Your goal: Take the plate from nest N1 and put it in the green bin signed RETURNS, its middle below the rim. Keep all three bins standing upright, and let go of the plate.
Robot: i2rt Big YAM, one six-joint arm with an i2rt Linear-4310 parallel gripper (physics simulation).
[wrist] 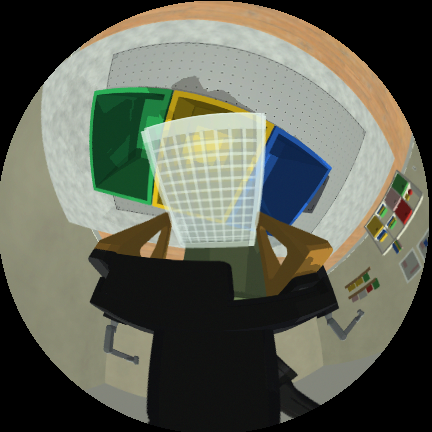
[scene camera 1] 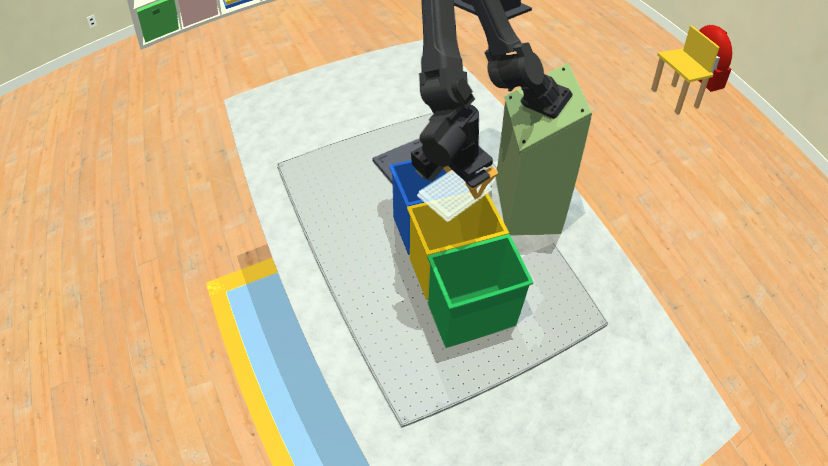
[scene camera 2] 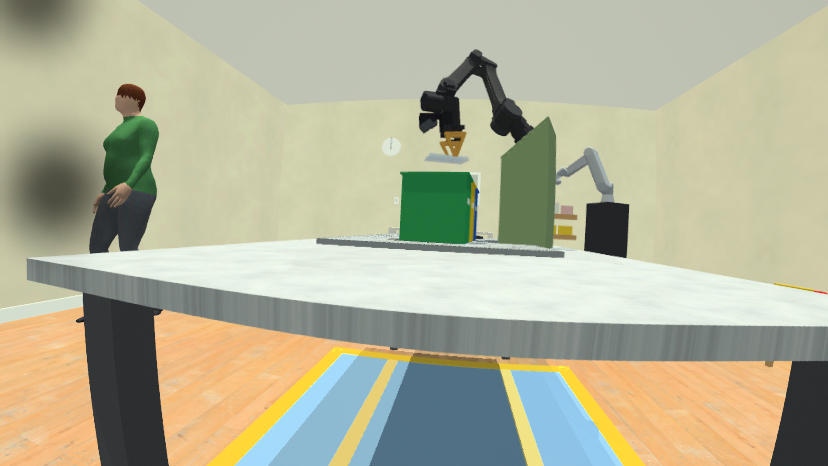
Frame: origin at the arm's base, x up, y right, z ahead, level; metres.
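Where they show: gripper, fingertip midpoint: [wrist: 213, 216] [scene camera 1: 463, 185] [scene camera 2: 453, 159]; arm's base at its link origin: [scene camera 1: 548, 99] [scene camera 2: 532, 143].
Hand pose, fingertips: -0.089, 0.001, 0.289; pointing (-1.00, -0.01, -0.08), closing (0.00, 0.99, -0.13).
Observation:
Each offset is from my fingertips to the top centre of the thing, as dx, dy, dz. Level surfaces: height alone.
The clear, gridded plate {+0.009, +0.001, +0.024} [scene camera 1: 449, 199] [scene camera 2: 443, 158] [wrist: 210, 165] is roughly level in the air, above the bins' rims. My gripper [scene camera 1: 465, 184] [scene camera 2: 450, 155] [wrist: 213, 216] is shut on it, with one orange finger at each side of its near end. In the wrist view the plate overlaps mainly the yellow bin {-0.081, -0.010, +0.021} [scene camera 1: 421, 254] [wrist: 190, 107] and parts of its neighbours. The green bin {-0.081, -0.129, +0.080} [scene camera 1: 480, 318] [scene camera 2: 434, 208] [wrist: 120, 150] stands upright at the near end of the row. The blue bin {-0.081, +0.109, -0.037} [scene camera 1: 399, 214] [wrist: 295, 175] stands upright at the far end. The RETURNS sign is not readable.
A dark flat base {-0.246, +0.314, -0.151} [scene camera 1: 387, 162] lies partly hidden behind the blue bin. The tall olive pedestal [scene camera 1: 538, 185] [scene camera 2: 527, 196] carrying the arm stands close beside the bin row. The bins stand on a perforated grey board {dx -0.261} [scene camera 1: 347, 243] on the pale table {dx -0.274} [scene camera 2: 347, 283].

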